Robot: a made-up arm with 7 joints. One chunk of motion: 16 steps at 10 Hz.
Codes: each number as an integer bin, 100 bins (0 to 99) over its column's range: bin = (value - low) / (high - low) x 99, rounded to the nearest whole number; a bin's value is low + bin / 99 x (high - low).
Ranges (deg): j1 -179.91..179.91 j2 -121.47..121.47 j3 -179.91..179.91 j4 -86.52..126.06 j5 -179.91..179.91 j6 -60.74..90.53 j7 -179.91..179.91
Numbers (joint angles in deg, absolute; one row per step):
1: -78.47 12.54 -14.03 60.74 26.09 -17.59 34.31
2: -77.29 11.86 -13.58 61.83 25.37 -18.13 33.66
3: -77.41 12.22 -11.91 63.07 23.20 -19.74 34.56
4: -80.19 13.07 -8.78 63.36 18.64 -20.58 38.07
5: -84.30 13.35 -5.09 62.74 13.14 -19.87 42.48
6: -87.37 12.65 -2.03 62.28 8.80 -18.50 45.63
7: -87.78 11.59 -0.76 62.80 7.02 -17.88 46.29
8: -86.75 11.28 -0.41 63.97 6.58 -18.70 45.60
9: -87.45 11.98 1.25 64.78 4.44 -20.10 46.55
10: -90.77 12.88 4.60 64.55 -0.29 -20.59 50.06
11: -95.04 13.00 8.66 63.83 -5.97 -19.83 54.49
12: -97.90 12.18 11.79 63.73 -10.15 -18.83 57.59
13: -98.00 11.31 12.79 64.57 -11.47 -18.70 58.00
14: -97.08 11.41 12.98 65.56 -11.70 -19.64 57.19
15: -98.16 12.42 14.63 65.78 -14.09 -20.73 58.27
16: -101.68 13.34 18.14 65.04 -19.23 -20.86 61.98
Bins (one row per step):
1: 28 55 46 69 57 28 59
2: 28 54 46 69 56 28 59
3: 28 54 46 70 56 27 59
4: 27 55 47 70 55 26 60
5: 26 55 48 70 53 27 61
6: 25 55 49 69 52 28 62
7: 25 54 49 70 51 28 62
8: 26 54 49 70 51 28 62
9: 25 54 50 70 51 27 62
10: 25 55 51 70 49 26 63
11: 23 55 52 70 48 27 64
12: 23 54 53 70 47 27 65
13: 23 54 53 70 46 28 65
14: 23 54 53 71 46 27 65
15: 22 55 54 71 46 26 66
16: 22 55 54 71 44 26 67

